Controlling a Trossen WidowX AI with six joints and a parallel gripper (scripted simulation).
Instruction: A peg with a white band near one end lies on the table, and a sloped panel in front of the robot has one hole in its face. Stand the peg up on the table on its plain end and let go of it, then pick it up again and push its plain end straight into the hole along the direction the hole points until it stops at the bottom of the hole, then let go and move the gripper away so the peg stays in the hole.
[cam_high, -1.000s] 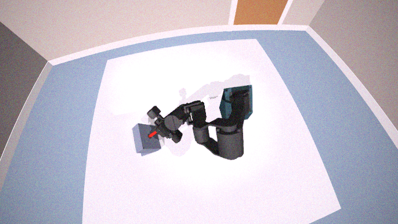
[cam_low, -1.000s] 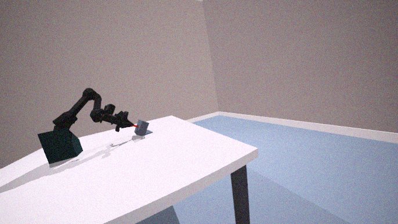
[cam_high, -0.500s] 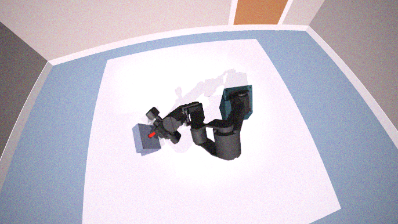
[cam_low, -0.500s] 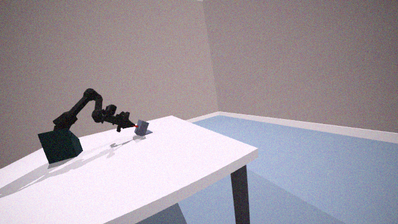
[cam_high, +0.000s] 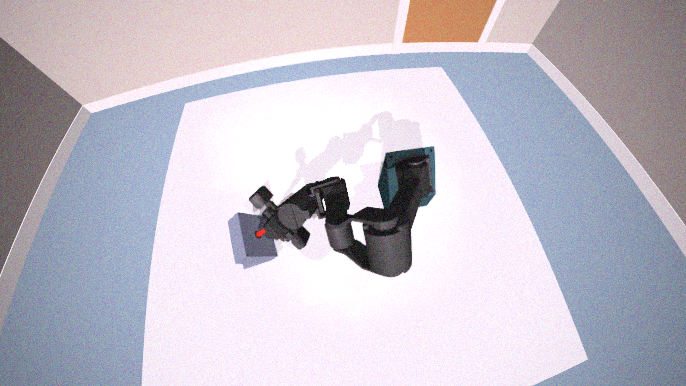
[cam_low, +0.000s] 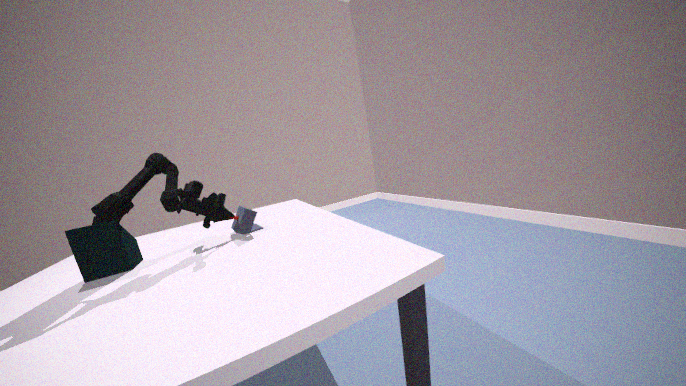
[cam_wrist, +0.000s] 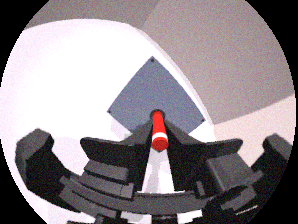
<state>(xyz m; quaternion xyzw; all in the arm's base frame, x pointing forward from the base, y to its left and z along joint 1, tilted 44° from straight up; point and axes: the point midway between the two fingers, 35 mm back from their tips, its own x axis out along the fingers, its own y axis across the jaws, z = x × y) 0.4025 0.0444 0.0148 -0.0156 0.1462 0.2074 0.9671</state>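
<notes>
The red peg lies 10 mm behind my gripper tip and 10 mm above it. From my gripper tip the other things lie so: grey sloped panel 40 mm ahead, 20 mm below.
</notes>
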